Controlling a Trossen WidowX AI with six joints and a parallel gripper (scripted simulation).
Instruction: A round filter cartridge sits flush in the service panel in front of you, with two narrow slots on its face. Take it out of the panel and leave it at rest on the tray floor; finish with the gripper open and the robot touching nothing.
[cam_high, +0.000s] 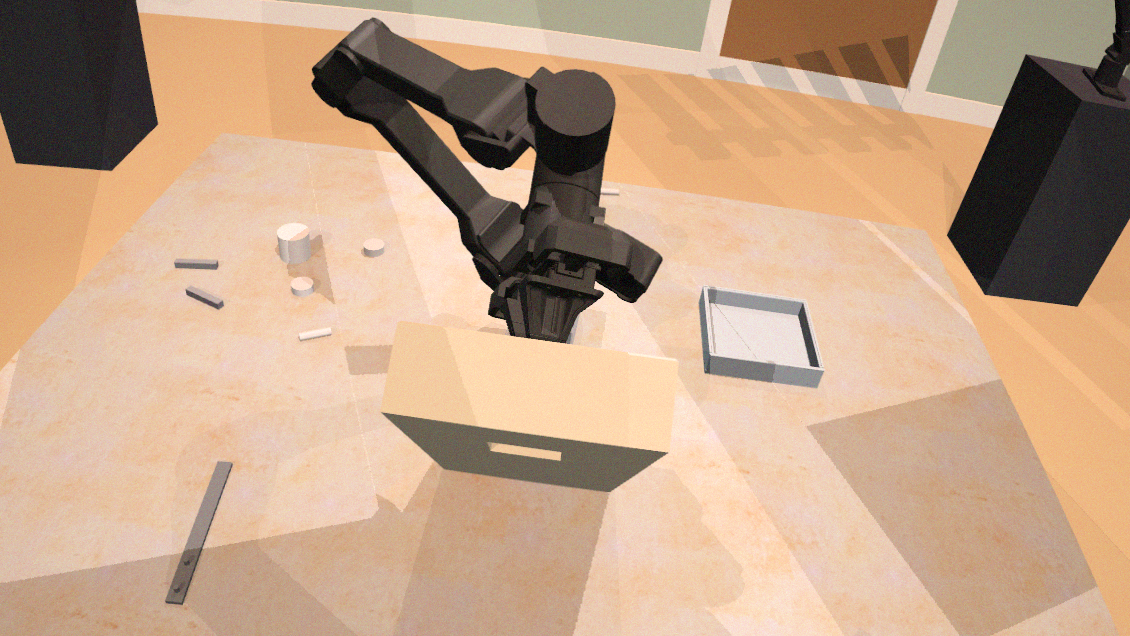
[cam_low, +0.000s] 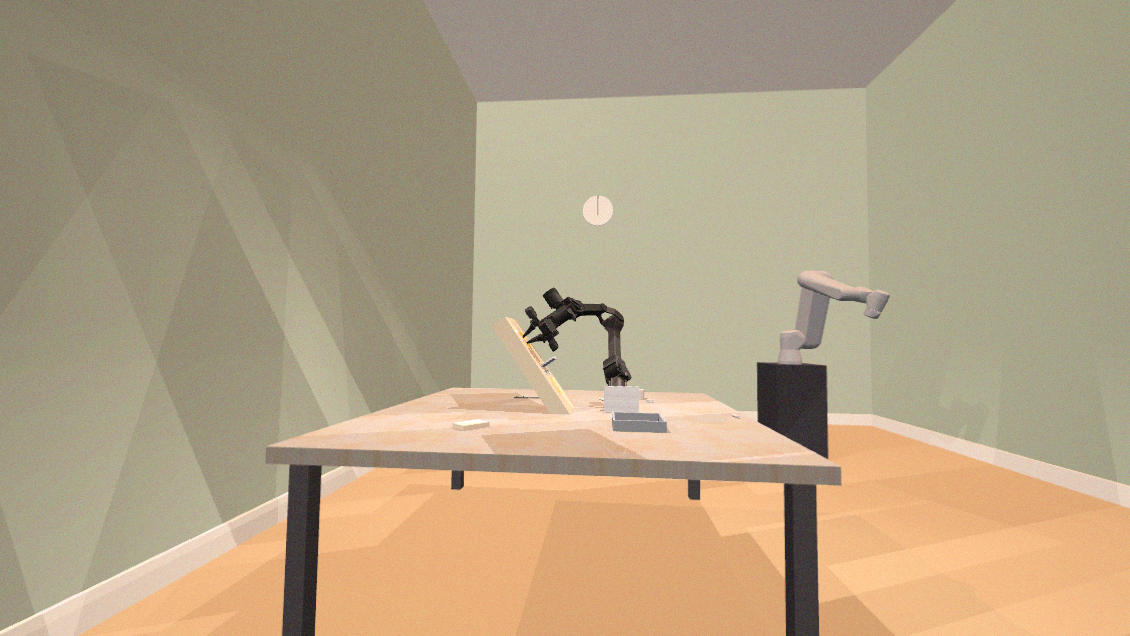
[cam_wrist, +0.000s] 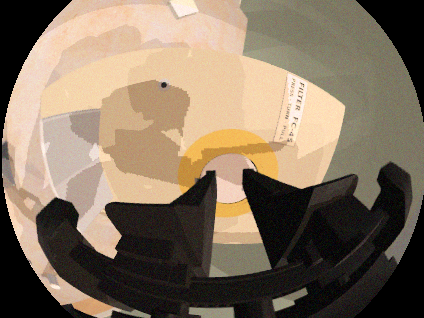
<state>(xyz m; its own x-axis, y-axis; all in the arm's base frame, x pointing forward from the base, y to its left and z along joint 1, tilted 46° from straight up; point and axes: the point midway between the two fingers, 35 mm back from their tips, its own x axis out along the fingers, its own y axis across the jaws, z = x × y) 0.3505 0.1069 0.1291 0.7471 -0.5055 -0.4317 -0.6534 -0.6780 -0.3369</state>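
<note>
Right now my gripper tip is 8 cm above the tan service panel and 4 cm past it. From my gripper tip the other things lie so: round filter cartridge: 1 cm below, 1 cm ahead; grey tray: 39 cm behind, 30 cm to the left, 24 cm below.
</note>
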